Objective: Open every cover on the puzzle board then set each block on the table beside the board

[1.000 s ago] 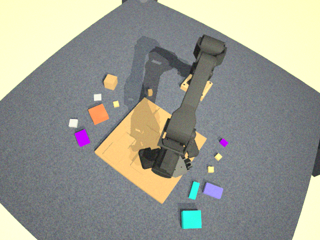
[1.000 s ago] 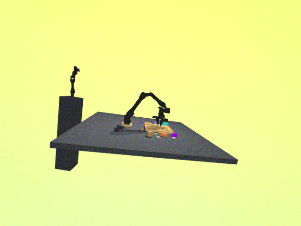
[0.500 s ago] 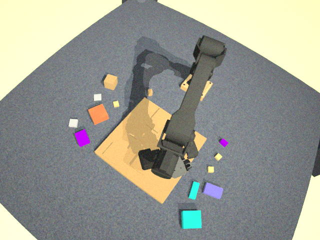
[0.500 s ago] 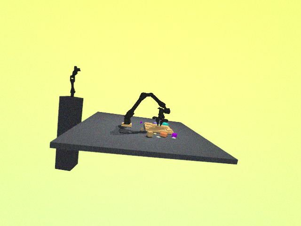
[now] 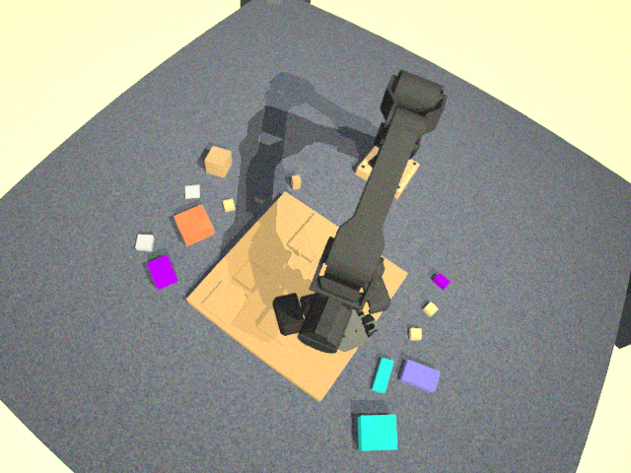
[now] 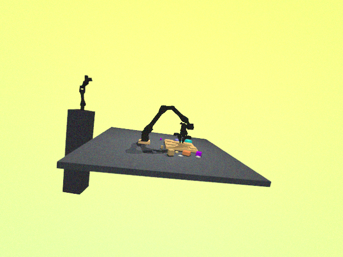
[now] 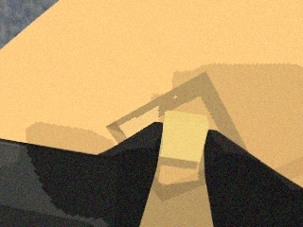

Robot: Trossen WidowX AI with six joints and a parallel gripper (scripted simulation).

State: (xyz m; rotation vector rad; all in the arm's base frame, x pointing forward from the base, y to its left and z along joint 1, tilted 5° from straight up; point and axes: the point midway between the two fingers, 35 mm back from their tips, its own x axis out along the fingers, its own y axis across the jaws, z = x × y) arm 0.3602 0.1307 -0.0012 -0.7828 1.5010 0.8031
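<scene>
Now: the tan cube 390 mm to the right of my gripper tip, 100 mm behind it and 10 mm above it. From my gripper tip the other things lie so: cyan cube (200 mm to the left, 90 mm ahead); then lilac block (200 mm to the left, 40 mm behind, 10 mm below); then cyan bar (140 mm to the left, 10 mm below, 10 mm ahead).
</scene>
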